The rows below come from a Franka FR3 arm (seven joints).
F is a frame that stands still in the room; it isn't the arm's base.
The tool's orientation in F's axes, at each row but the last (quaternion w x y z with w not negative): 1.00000 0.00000 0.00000 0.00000; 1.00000 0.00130 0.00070 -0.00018; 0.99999 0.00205 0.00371 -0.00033; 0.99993 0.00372 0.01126 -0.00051; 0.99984 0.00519 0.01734 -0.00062; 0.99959 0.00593 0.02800 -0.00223; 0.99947 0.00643 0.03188 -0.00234; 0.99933 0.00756 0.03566 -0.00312; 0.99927 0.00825 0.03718 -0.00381; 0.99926 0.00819 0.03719 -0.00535; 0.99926 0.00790 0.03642 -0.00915
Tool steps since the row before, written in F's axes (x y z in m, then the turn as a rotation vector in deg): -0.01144 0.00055 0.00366 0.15 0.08 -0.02; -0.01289 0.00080 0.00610 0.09 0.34 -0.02; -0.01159 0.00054 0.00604 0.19 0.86 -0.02; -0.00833 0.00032 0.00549 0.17 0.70 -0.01; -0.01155 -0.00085 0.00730 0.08 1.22 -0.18; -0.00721 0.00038 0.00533 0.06 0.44 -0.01; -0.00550 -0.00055 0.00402 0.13 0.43 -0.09; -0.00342 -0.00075 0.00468 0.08 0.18 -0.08; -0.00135 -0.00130 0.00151 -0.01 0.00 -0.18; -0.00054 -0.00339 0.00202 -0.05 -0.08 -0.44; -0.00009 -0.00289 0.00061 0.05 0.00 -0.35
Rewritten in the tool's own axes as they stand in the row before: -0.01144 0.00055 0.00366 0.15 0.08 -0.02; -0.01290 0.00081 0.00608 0.09 0.34 -0.02; -0.01163 0.00056 0.00595 0.19 0.86 -0.02; -0.00845 0.00035 0.00530 0.17 0.70 -0.01; -0.01180 -0.00079 0.00690 0.08 1.22 -0.19; -0.00750 0.00041 0.00491 0.06 0.44 -0.01; -0.00574 -0.00053 0.00367 0.13 0.43 -0.09; -0.00374 -0.00070 0.00444 0.08 0.18 -0.08; -0.00145 -0.00129 0.00143 0.00 0.00 -0.18; -0.00065 -0.00336 0.00203 -0.02 -0.09 -0.44; -0.00008 -0.00288 0.00065 0.08 0.00 -0.35
